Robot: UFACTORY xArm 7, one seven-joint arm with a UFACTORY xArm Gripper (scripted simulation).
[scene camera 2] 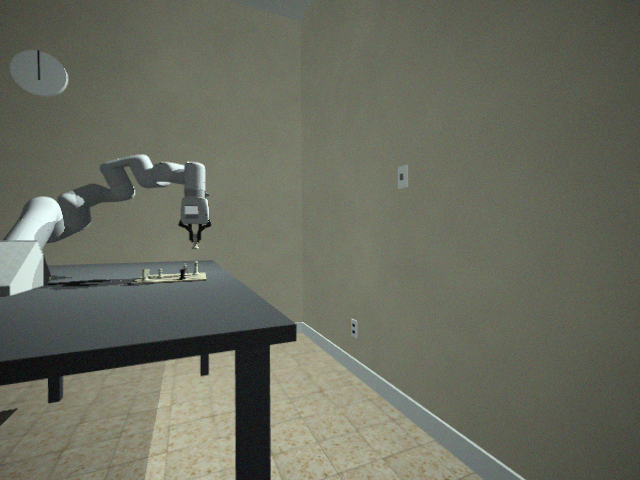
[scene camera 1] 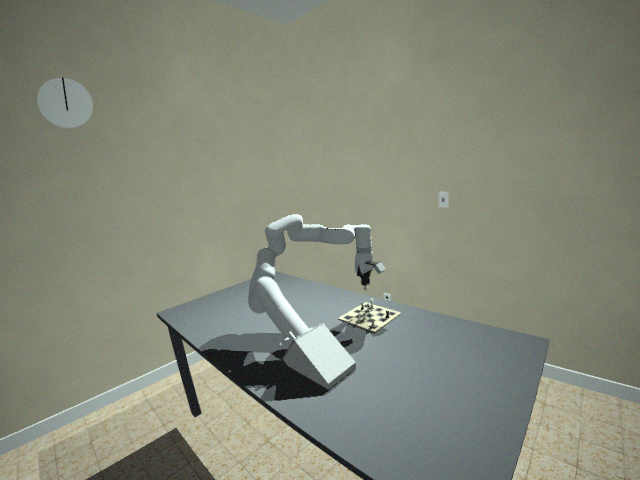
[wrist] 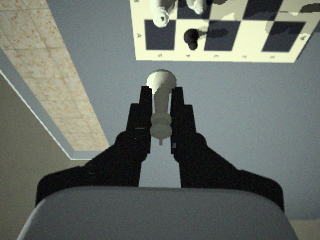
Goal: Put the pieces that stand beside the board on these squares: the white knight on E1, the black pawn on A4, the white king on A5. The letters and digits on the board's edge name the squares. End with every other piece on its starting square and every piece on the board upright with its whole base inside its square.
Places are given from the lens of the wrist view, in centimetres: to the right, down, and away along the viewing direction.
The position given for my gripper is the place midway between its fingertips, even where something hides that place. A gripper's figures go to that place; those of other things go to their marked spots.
my gripper (wrist: 161,101): 0, -1, 13
white king (wrist: 162,82): 0, -3, 14
